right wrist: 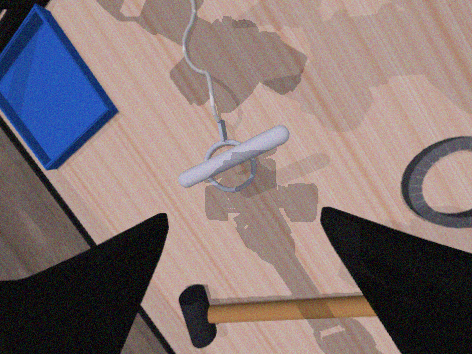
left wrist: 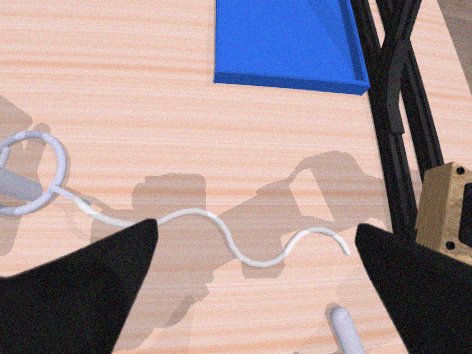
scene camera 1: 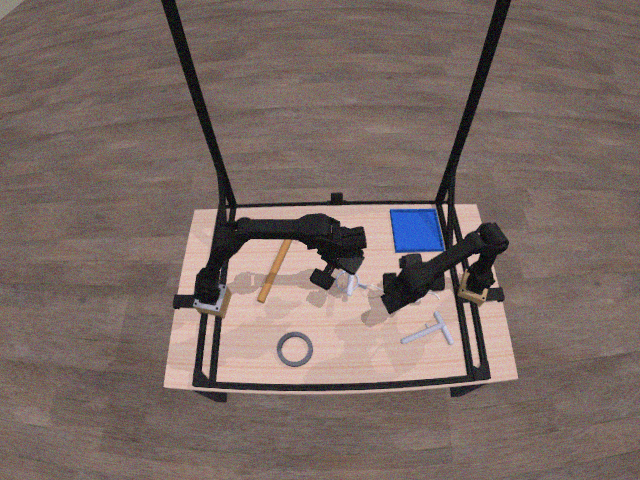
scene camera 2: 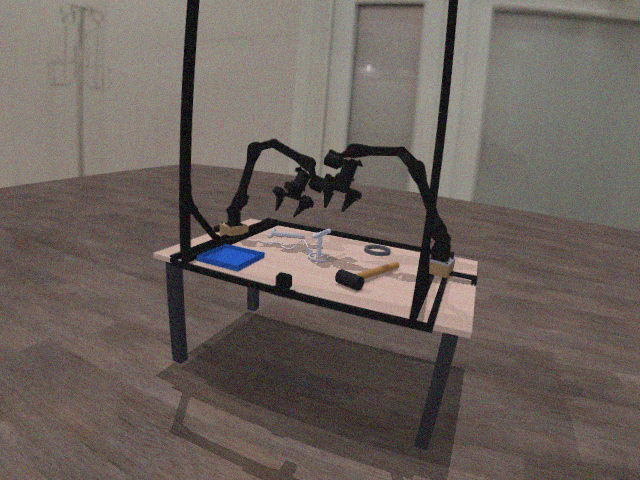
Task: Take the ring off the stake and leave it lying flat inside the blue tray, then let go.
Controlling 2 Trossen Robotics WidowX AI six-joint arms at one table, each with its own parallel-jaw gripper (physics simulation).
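Seen in the pictures: left gripper, fingertip midpoint: [left wrist: 257,231] [scene camera 2: 284,213]; right gripper, fingertip midpoint: [right wrist: 245,217] [scene camera 2: 333,209]; left arm's base, origin of the base link: [scene camera 1: 475,284] [scene camera 2: 233,224]; right arm's base, origin of the base link: [scene camera 1: 209,295] [scene camera 2: 440,258].
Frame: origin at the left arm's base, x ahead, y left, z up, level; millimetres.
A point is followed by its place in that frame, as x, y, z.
Note:
A pale T-shaped stake [scene camera 1: 350,286] {409, 204, 53} [scene camera 2: 320,249] {435, 155, -20} [left wrist: 19,185] {416, 154, -22} [right wrist: 234,156] {419, 176, 53} stands upright near the table's middle. A thin pale ring [scene camera 1: 337,282] {470, 167, -48} [left wrist: 62,165] {406, 121, -42} [right wrist: 233,190] {482, 143, -48} with a wavy tail surrounds its post, low down. The blue tray [scene camera 1: 417,229] {271, -177, -51} [scene camera 2: 230,256] {260, -166, -51} [left wrist: 280,45] {270, -135, -51} [right wrist: 55,95] {273, -160, -51} is empty, at the upper right in scene camera 1. My right gripper [scene camera 2: 334,208] {448, 198, 146} [right wrist: 245,217] {448, 198, 146} is open and empty, high above the table near the stake. My left gripper [scene camera 2: 286,212] {233, 117, 90} [left wrist: 257,231] {233, 117, 90} is open and empty, high above the wavy tail.
A second T-shaped piece [scene camera 1: 424,332] {121, 225, -37} [scene camera 2: 286,235] {129, 215, -48} [left wrist: 347,327] {96, 145, -37} lies flat. A thick grey ring [scene camera 1: 279,349] {545, 472, -42} [right wrist: 413,187] {500, 392, -42} lies apart from the stake. A hammer [scene camera 1: 275,268] {694, 213, -26} [scene camera 2: 349,279] {731, 21, -20} [right wrist: 285,311] {692, 205, -26} with a wooden handle lies on the table. Black frame bars run around the table edges.

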